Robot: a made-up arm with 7 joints.
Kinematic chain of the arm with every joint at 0, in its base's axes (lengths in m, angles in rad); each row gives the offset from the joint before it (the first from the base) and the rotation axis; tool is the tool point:
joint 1: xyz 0 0 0.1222 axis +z
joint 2: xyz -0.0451 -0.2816 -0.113 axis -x
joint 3: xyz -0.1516 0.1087 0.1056 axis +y
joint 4: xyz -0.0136 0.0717 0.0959 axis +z
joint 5: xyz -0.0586 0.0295 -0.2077 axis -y
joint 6: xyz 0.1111 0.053 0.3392 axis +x
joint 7: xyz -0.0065 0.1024 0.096 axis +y
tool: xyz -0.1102 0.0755 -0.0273
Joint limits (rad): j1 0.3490..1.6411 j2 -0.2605..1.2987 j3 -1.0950..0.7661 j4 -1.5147..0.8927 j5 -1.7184..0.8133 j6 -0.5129..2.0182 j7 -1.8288..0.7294
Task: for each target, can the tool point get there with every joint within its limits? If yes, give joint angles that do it. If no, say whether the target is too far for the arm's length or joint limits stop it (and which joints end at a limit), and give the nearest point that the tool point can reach.
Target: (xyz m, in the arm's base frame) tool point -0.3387 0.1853 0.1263
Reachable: yes | joints 0.5011 0.8527 0.4945 -0.4003 0.4391 1.8049 -0.7862
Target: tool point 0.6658 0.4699 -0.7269
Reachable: no: joint limits stop it (at a limit: joint 1, joint 2, joint 5, joint 7) | nearest point 0.4233 0.1653 -0.4567 | short by 0.474 m
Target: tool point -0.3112 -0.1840 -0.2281
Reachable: yes | joints 1.3444 1.0214 -0.1075 -0.5197 0.4001 0.1200 -0.7197
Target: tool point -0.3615 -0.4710 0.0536
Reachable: yes | joints 1.1366 1.0385 -0.4646 0.4320 0.2321 1.0890 0.2646
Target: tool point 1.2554 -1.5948 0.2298
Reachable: no: too far | nearest point 0.4824 -0.6471 0.1882 | short by 1.224 m
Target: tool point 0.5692 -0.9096 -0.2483
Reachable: no: joint limits stop it (at a limit: joint 2, joint 3, joint 5, joint 7) | nearest point 0.4264 -0.6813 -0.2121 | short by 0.272 m
